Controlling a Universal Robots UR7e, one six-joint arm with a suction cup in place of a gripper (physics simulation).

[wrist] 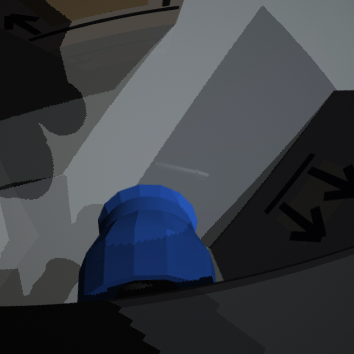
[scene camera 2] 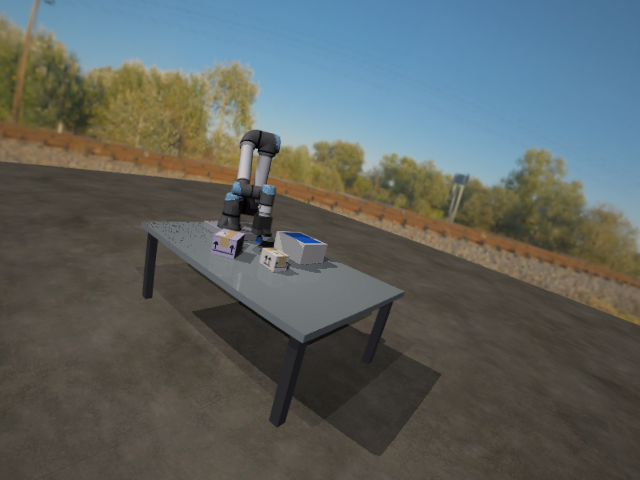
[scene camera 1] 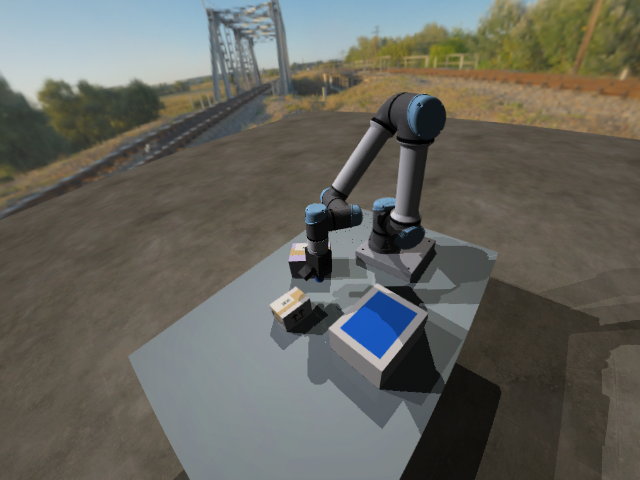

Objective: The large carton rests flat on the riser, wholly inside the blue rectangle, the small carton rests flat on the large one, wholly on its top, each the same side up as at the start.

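The large carton [scene camera 1: 297, 252] [scene camera 2: 228, 243], lavender with tan tape, stands on the table [scene camera 1: 232, 413] [scene camera 2: 320, 302] next to the arm. Its shadowed side with arrows fills the right of the wrist view [wrist: 298, 204]. The small carton [scene camera 1: 290, 308] [scene camera 2: 273, 259], white with tan tape, stands on the table between the large carton and the riser; its edge shows at the top left of the wrist view [wrist: 105, 21]. The grey riser [scene camera 1: 361, 361] [scene camera 2: 305, 252] carries the blue rectangle [scene camera 1: 378, 323] [scene camera 2: 302, 237], with nothing on it. My suction cup [scene camera 1: 316, 277] [scene camera 2: 258, 240] [wrist: 147, 225] hangs low over the table beside the large carton, touching nothing.
The arm's base plate [scene camera 1: 397, 260] sits at the table's back, behind the riser. The table's edges run close to the riser on the right side. Dark ground lies around the table.
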